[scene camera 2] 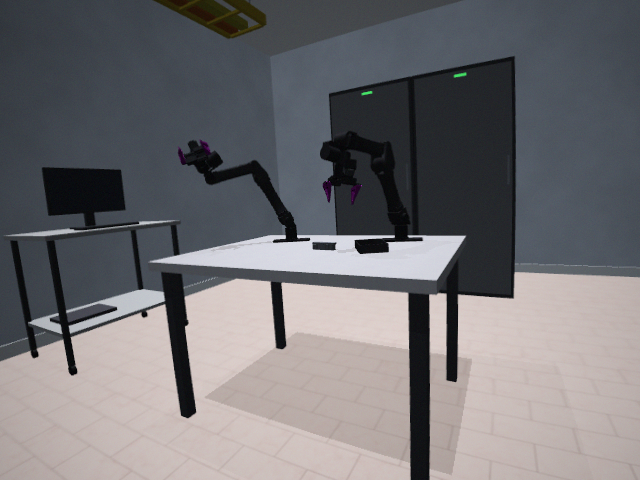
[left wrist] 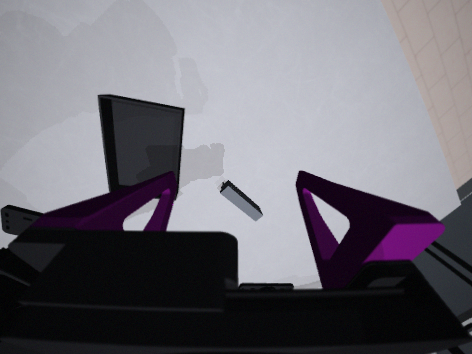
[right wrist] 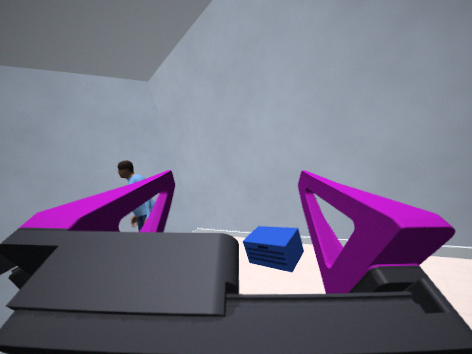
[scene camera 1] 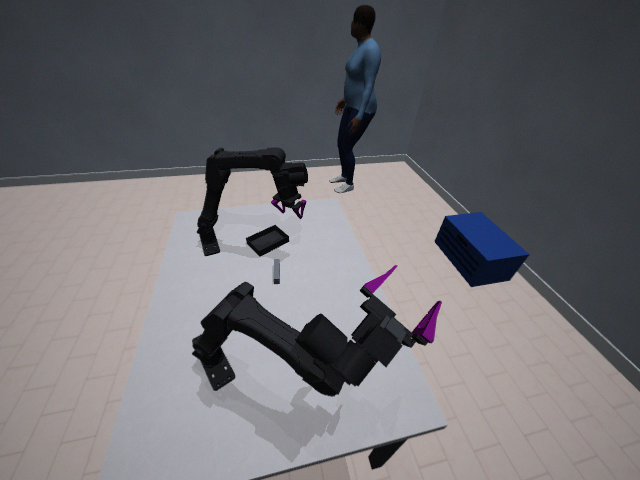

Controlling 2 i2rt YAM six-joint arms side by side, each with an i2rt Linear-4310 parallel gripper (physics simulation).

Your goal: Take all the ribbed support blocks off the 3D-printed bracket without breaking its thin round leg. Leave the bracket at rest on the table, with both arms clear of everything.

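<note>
The bracket (scene camera 1: pixel 276 271) (scene camera 2: pixel 324 246) (left wrist: pixel 242 202) is a small grey bar lying on the white table (scene camera 1: pixel 170 310) (scene camera 2: pixel 289 269). In the left wrist view a dark, toothed edge runs along its upper side, and a small pale bit shows at its upper left end. The ribbed blocks and thin leg cannot be told apart at this size. My left gripper (scene camera 1: pixel 292 214) (scene camera 2: pixel 341 202) (left wrist: pixel 236 177) is open and empty, pointing down, high above the table and clear of the bracket. My right gripper (scene camera 1: pixel 418 284) (scene camera 2: pixel 191 145) (right wrist: pixel 236 177) is open and empty, raised and pointing away from the table.
A shallow black tray (scene camera 1: pixel 254 247) (scene camera 2: pixel 373 247) (left wrist: pixel 104 145) lies on the table beside the bracket. A blue box (scene camera 1: pixel 485 237) (right wrist: pixel 272 247) stands beyond the table. A person (scene camera 1: pixel 361 77) (right wrist: pixel 142 192) stands behind it. A cart (scene camera 2: pixel 55 279) carries a monitor (scene camera 2: pixel 84 191).
</note>
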